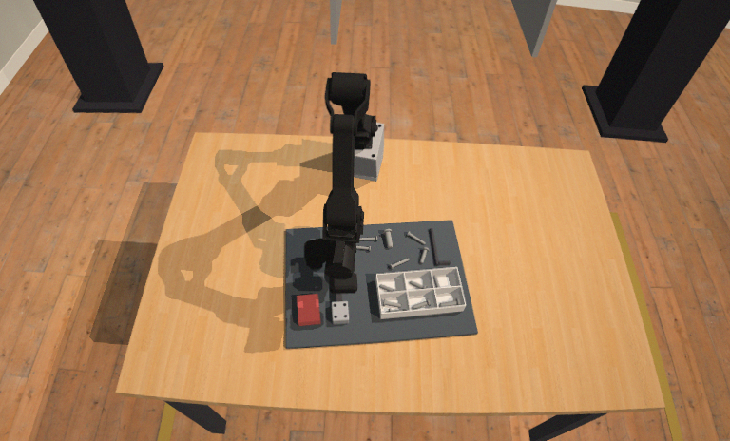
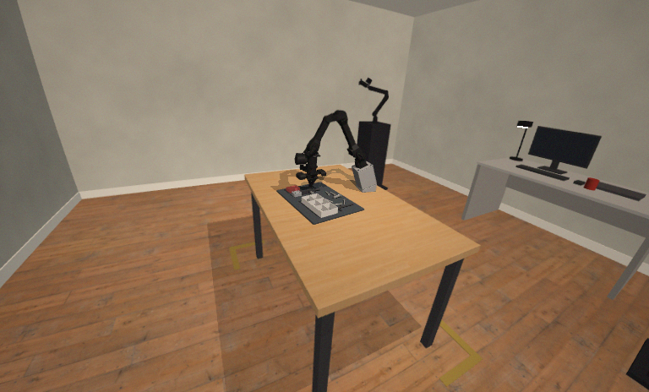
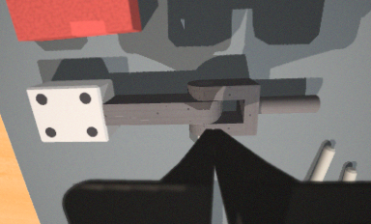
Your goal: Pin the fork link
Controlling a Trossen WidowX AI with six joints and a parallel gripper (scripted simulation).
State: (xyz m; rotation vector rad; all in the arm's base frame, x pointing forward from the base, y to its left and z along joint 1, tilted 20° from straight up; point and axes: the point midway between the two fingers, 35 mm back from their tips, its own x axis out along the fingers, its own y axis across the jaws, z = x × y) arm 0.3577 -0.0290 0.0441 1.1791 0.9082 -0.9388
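The pale pin is 70 mm below my hand. The rest, counted from my hand: dark eye plate bar (70 mm below, 20 mm ahead, 10 mm to the right); light grey block (100 mm ahead, 60 mm below); red block (90 mm ahead, 70 mm to the right, 70 mm below).
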